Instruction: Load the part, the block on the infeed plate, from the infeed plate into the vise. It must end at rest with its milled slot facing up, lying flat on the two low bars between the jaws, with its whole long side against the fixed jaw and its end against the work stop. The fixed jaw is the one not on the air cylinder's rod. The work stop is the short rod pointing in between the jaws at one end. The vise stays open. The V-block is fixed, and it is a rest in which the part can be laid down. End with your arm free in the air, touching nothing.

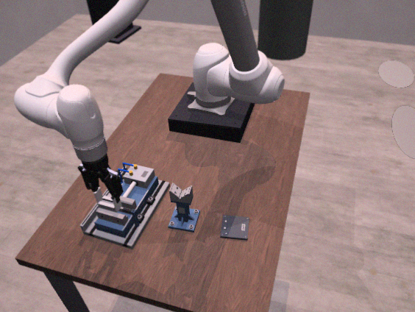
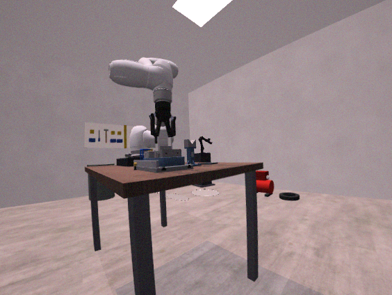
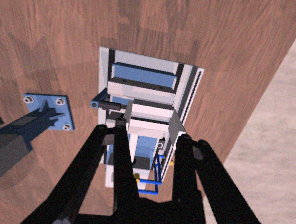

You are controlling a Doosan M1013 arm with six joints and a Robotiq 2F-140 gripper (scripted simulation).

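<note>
Right now the part is 20 mm below my hand. From my hand the other things lie so: fixed jaw (30 mm ahead, 20 mm to the left, 40 mm below); work stop (10 mm behind, 70 mm to the left, 30 mm below); moving jaw (40 mm behind, 20 mm to the left, 40 mm below).
</note>
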